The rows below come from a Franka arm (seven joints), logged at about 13 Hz.
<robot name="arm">
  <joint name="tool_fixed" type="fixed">
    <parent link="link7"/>
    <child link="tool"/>
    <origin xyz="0 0 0.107" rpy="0 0 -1.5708"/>
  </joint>
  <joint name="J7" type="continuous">
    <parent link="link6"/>
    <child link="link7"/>
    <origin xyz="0 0.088 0" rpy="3.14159 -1.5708 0"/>
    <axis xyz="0 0 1"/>
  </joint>
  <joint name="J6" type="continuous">
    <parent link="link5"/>
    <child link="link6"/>
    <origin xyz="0 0 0" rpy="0 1.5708 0"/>
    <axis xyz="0 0 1"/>
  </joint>
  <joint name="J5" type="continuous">
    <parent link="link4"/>
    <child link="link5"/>
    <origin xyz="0.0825 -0.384 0" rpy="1.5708 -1.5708 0"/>
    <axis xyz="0 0 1"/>
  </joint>
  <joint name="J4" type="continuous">
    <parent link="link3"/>
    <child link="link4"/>
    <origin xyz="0 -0.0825 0" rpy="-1.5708 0 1.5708"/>
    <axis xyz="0 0 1"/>
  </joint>
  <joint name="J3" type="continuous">
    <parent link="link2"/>
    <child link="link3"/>
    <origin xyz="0 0.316 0" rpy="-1.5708 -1.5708 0"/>
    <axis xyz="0 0 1"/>
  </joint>
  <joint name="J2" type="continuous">
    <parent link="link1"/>
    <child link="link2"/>
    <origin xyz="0 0 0" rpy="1.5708 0 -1.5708"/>
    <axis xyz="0 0 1"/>
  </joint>
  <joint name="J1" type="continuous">
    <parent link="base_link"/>
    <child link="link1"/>
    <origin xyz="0 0 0.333" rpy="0 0 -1.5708"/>
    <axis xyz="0 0 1"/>
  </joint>
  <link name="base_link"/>
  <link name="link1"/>
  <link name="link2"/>
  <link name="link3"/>
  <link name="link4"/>
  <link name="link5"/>
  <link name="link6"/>
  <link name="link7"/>
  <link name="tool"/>
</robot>
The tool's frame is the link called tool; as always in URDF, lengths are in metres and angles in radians. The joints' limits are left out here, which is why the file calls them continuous.
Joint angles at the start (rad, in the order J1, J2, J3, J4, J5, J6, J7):
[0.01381, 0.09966, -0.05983, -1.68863, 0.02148, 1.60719, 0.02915]
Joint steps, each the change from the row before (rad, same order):
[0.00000, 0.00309, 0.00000, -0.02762, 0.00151, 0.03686, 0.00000]
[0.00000, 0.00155, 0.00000, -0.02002, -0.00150, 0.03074, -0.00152]
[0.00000, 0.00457, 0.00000, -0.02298, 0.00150, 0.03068, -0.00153]
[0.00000, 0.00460, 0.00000, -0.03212, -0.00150, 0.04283, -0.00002]
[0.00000, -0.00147, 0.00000, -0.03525, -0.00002, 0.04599, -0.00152]
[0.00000, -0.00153, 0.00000, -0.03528, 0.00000, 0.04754, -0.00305]
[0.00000, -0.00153, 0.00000, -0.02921, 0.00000, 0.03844, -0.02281]
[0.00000, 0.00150, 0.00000, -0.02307, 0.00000, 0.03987, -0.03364]
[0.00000, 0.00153, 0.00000, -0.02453, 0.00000, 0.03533, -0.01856]
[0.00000, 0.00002, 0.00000, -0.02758, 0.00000, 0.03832, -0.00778]
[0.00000, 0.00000, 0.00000, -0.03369, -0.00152, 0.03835, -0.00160]
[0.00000, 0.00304, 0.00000, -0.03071, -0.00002, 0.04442, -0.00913]
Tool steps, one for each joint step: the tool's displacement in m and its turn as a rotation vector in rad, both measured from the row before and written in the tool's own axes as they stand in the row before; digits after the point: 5 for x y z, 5 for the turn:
[0.00357, 0.00002, 0.01154, 0.00146, 0.00612, 0.00078]
[0.00256, 0.00029, 0.00768, -0.00137, 0.00922, -0.00117]
[0.00281, 0.00001, 0.01078, 0.00123, 0.00311, -0.00073]
[0.00298, 0.00042, 0.01415, -0.00172, 0.00618, 0.00057]
[0.00107, 0.00035, 0.01208, 0.00023, 0.01221, -0.00082]
[0.00061, 0.00036, 0.01191, 0.00023, 0.01379, -0.00235]
[-0.00013, 0.00032, 0.00977, 0.00003, 0.01076, -0.02224]
[0.00104, 0.00025, 0.00835, -0.00054, 0.01530, -0.03314]
[-0.00007, 0.00027, 0.00942, -0.00070, 0.00926, -0.01804]
[-0.00088, 0.00025, 0.00970, -0.00085, 0.01070, -0.00724]
[-0.00252, 0.00030, 0.01247, -0.00196, 0.00455, -0.00162]
[-0.00142, 0.00023, 0.01212, -0.00123, 0.01062, -0.00855]

